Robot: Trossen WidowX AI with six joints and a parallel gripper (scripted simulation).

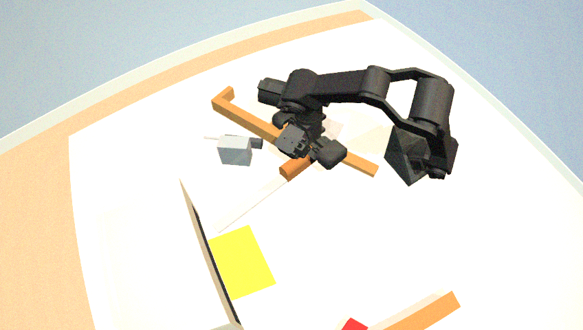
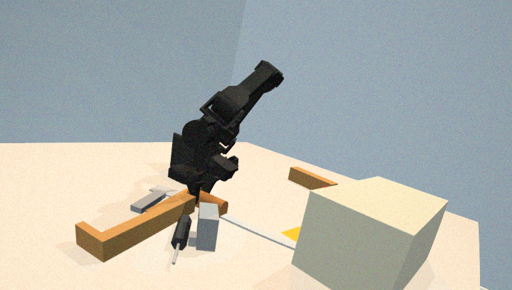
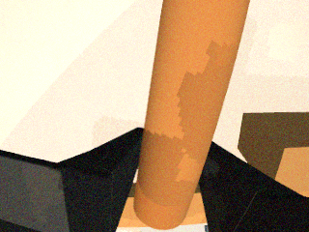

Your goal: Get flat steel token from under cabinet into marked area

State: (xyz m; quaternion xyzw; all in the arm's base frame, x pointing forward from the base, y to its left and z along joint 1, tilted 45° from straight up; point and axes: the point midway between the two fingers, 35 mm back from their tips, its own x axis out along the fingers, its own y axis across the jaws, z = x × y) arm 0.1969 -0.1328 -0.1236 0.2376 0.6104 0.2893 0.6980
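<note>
Now: gripper tip 5 cm past the long orange bar and 1 cm to the left of it. Also, from my gripper tip: dark-handled pin tool (16 cm to the right, 13 cm ahead); then small grey cube (13 cm to the right, 13 cm ahead); then grey block (14 cm ahead, 10 cm to the right, 3 cm above).
</note>
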